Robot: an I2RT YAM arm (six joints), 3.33 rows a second.
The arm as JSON. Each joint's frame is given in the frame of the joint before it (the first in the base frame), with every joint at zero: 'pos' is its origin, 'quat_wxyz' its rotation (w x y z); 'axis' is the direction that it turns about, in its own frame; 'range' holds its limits. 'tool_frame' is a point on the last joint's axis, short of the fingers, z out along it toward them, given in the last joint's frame.
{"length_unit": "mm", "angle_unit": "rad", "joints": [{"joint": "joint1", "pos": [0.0, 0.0, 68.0], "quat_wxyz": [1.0, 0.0, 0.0, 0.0], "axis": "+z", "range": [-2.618, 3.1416]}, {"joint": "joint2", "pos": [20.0, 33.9, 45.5], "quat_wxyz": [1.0, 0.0, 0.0, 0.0], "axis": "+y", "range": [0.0, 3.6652]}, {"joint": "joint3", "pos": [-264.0, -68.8, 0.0], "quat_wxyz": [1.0, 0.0, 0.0, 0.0], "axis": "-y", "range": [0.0, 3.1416]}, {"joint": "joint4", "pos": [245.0, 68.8, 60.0], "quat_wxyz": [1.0, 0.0, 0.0, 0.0], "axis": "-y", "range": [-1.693, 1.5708]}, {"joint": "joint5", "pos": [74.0, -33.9, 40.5], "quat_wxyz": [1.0, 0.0, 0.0, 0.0], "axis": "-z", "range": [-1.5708, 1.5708]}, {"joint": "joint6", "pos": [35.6, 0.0, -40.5], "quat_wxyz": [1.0, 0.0, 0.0, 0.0], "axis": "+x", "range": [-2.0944, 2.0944]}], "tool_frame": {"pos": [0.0, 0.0, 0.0], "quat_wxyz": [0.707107, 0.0, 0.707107, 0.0]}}
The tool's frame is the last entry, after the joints.
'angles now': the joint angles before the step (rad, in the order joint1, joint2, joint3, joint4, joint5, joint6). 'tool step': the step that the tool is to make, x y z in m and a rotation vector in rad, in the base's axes. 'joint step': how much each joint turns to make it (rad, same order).
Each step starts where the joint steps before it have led.
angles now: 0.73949 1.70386 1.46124 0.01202 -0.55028 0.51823
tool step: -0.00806 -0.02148 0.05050 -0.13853 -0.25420 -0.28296
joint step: 0.00192 -0.07821 0.11405 -0.17929 0.33990 -0.21820
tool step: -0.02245 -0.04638 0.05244 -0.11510 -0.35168 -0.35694
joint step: -0.01641 -0.15753 -0.01867 0.04310 0.38034 -0.27314
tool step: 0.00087 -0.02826 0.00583 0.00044 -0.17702 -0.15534
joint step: -0.05722 -0.07059 -0.10874 0.20028 0.09308 -0.12016
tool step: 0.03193 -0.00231 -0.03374 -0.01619 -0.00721 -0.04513
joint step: -0.06410 0.06408 -0.08279 0.14687 -0.02100 -0.01526
